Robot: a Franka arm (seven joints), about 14 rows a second.
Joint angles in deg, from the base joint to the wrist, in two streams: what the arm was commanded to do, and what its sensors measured. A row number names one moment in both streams.
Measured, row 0:
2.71 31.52 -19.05 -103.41 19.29 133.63 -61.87
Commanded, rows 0 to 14:
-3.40 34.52 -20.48 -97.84 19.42 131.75 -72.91
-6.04 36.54 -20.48 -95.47 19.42 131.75 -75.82
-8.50 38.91 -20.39 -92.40 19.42 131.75 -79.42
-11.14 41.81 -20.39 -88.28 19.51 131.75 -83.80
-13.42 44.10 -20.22 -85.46 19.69 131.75 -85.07
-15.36 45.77 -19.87 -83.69 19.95 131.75 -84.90
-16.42 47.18 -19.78 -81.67 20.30 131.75 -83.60
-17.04 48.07 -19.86 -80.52 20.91 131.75 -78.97
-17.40 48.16 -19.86 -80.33 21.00 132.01 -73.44
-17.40 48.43 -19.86 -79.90 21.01 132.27 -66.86
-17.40 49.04 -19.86 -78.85 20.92 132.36 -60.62
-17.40 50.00 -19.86 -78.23 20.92 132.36 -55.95
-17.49 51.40 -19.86 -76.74 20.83 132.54 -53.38
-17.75 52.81 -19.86 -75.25 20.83 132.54 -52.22
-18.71 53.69 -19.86 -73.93 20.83 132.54 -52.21
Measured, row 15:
-17.22 50.21 -19.86 -78.76 20.06 133.12 -54.44
